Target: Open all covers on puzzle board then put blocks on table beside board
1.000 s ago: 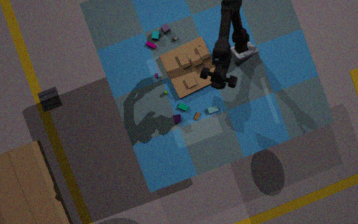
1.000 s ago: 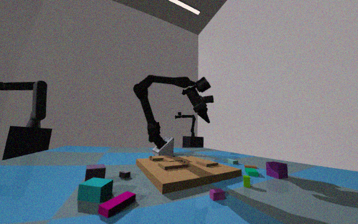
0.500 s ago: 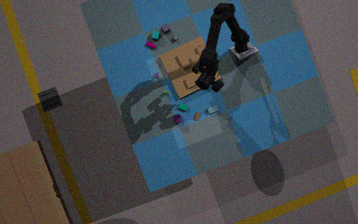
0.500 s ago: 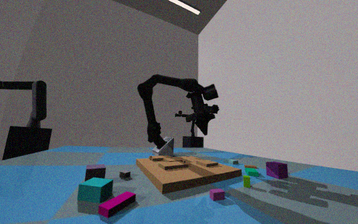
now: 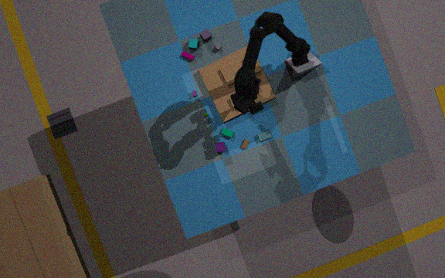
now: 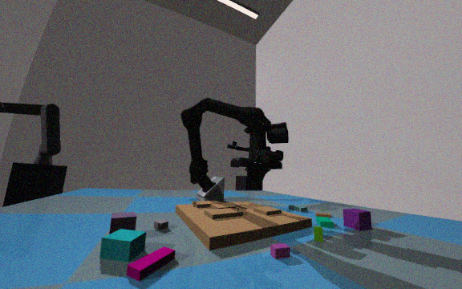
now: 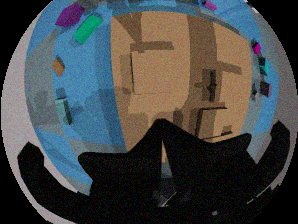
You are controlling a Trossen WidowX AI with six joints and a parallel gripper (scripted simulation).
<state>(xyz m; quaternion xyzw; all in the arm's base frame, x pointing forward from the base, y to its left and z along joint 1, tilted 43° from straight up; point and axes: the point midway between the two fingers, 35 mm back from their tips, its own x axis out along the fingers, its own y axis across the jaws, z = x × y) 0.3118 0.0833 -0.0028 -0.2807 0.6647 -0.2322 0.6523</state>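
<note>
My gripper tip is now 220 mm short of the lime block and 70 mm above it. The rest, counted from my gripper tip: green block 150 mm ahead, 130 mm to the left, 80 mm below; then wooden bar 90 mm ahead, 220 mm to the left, 80 mm below; then pale teal block 20 mm behind, 210 mm to the left, 80 mm below.
</note>
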